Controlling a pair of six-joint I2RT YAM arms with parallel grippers.
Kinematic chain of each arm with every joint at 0, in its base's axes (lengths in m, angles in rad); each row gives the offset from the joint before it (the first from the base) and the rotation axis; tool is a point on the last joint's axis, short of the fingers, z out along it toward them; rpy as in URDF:
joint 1: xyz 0 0 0.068 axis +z
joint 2: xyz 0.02 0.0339 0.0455 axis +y
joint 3: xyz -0.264 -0.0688 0 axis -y
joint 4: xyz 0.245 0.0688 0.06 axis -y
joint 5: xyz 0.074 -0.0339 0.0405 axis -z
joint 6: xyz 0.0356 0 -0.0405 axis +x
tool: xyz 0 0 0 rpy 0 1.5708 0
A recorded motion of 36 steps. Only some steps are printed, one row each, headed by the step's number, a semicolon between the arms.
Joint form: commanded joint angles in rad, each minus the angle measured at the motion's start. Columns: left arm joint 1, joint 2, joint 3, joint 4, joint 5, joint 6; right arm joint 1, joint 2, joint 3, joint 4, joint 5, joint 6.
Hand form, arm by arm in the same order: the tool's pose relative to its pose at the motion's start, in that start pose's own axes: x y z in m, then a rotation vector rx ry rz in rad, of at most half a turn. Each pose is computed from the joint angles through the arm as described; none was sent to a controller.
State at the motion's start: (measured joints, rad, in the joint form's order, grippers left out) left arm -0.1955 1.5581 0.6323 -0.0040 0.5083 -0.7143; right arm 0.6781 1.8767 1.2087 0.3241 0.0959 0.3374
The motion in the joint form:
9: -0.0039 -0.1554 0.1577 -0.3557 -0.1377 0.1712; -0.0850 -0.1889 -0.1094 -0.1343 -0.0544 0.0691
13: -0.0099 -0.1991 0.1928 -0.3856 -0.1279 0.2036; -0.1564 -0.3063 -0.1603 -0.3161 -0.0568 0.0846
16: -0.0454 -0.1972 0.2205 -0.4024 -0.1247 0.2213; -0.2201 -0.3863 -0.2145 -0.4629 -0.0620 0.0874
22: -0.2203 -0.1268 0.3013 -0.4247 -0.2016 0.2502; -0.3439 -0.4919 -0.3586 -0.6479 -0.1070 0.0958
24: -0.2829 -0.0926 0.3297 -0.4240 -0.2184 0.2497; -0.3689 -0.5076 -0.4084 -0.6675 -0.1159 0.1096
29: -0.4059 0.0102 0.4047 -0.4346 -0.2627 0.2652; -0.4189 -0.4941 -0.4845 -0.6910 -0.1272 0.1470
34: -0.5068 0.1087 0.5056 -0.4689 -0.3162 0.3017; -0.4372 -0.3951 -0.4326 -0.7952 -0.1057 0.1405
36: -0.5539 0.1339 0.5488 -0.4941 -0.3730 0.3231; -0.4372 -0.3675 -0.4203 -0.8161 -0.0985 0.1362
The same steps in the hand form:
9: -0.0108 -0.0378 -0.0455 -0.1331 -0.0474 0.1557; -0.0184 -0.0314 -0.0467 0.0438 0.0439 0.0961
13: -0.0130 -0.0524 -0.0587 -0.0987 -0.0721 0.2132; -0.0217 -0.0576 -0.0789 0.1441 0.1296 0.1378
16: -0.0105 -0.0644 -0.0576 -0.0813 -0.0539 0.2604; -0.0132 -0.0805 -0.1038 0.2341 0.2252 0.1714
22: 0.0085 -0.1024 -0.0318 -0.0951 0.0172 0.4132; 0.0233 -0.1207 -0.1429 0.3637 0.4106 0.2679
24: 0.0174 -0.1155 -0.0203 -0.0908 0.0479 0.4577; 0.0377 -0.1290 -0.1505 0.3939 0.4535 0.3040
29: 0.0370 -0.1396 0.0093 -0.1079 0.1198 0.5564; 0.0656 -0.1461 -0.1582 0.4643 0.5398 0.3882
34: 0.0547 -0.1650 0.0334 -0.1327 0.1660 0.6667; 0.0754 -0.1567 -0.1496 0.5396 0.6743 0.4055
36: 0.0642 -0.1773 0.0386 -0.1613 0.1592 0.7290; 0.0785 -0.1586 -0.1466 0.5550 0.7084 0.4028

